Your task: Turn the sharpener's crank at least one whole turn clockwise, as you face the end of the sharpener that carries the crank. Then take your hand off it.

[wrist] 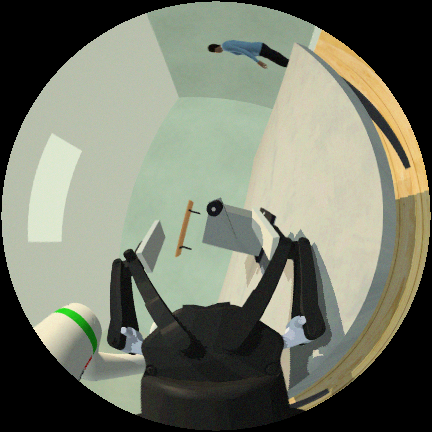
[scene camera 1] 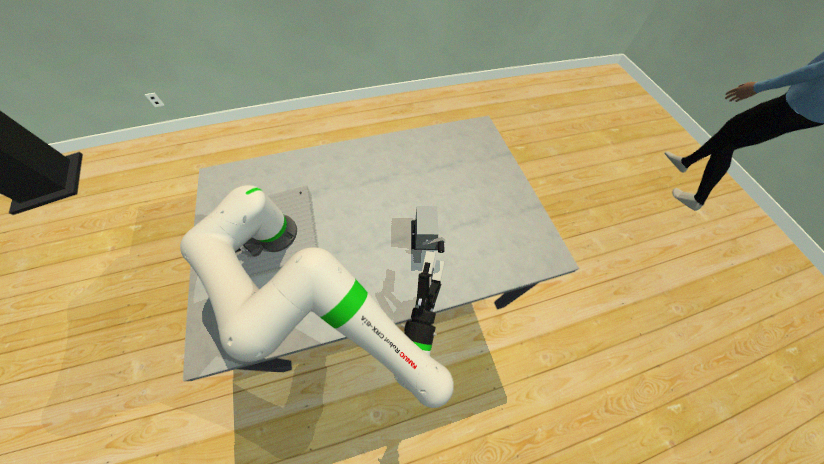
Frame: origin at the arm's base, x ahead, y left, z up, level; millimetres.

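Seen in the pictures: gripper, between the fingertips: (wrist: 205, 223) (scene camera 1: 436, 256); arm's base, origin of its link: (scene camera 1: 277, 233).
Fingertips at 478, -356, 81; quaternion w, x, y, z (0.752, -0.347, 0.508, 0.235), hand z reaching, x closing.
Offsets run from my fingertips to a thing's top centre, as dx, dy, dz. "spot": to the spot under its first point. Level surfaces: height alone.
The sharpener @[spot: +29, +133, +12] (scene camera 1: 426, 220) (wrist: 231, 230) is a grey box with a black plate along one side, standing on the table @[dz -116] (scene camera 1: 490, 184) (wrist: 325, 150). Its crank knob @[spot: +31, +23, +8] (scene camera 1: 441, 246) (wrist: 214, 208) is black and round; in the wrist view it shows end-on at the upper left corner of the grey end face. The crank arm is hard to make out there. My gripper (scene camera 1: 434, 265) (wrist: 205, 223) is open and empty, at the crank end of the sharpener. In the wrist view the pads stand wide apart, and the right pad covers part of the sharpener's right side.
The white arm (scene camera 1: 311, 276) reaches along the table's front side from its base plate (scene camera 1: 302, 201). A person (scene camera 1: 729, 126) (wrist: 245, 48) is beyond the table's right end. A black pillar (scene camera 1: 28, 161) stands on the floor at the left. An orange bar (wrist: 184, 227) shows on the wall.
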